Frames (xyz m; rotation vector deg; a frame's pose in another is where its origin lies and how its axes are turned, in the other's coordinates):
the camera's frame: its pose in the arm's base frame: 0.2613 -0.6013 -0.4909 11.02 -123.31 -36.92
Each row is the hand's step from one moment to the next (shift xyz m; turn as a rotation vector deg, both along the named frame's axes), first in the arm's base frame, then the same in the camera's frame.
Working: the arm's base frame: its pose in the camera's frame: 0.2926 0.7418 0.1868 -11.02 123.31 36.92

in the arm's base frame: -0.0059 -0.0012 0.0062 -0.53 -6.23 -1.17
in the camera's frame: 0.0084 0.0016 0.0011 1.72 -5.97 -1.36
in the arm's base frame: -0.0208 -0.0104 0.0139 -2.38 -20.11 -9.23
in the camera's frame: 0.0263 -0.0036 0.0053 2.14 -22.12 -1.16
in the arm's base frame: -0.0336 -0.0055 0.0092 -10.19 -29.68 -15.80
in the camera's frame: 0.0292 -0.0030 0.0195 5.78 -34.35 4.57
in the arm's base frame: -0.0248 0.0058 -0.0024 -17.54 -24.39 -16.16
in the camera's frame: 0.0116 0.0015 0.0227 8.21 -30.67 12.49
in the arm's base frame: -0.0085 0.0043 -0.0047 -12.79 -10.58 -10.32
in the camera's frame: 0.0005 0.0005 0.0106 4.46 -15.45 11.11
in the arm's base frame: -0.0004 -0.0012 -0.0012 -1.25 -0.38 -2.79
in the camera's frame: -0.0002 -0.0017 0.0005 -1.04 -1.86 2.22
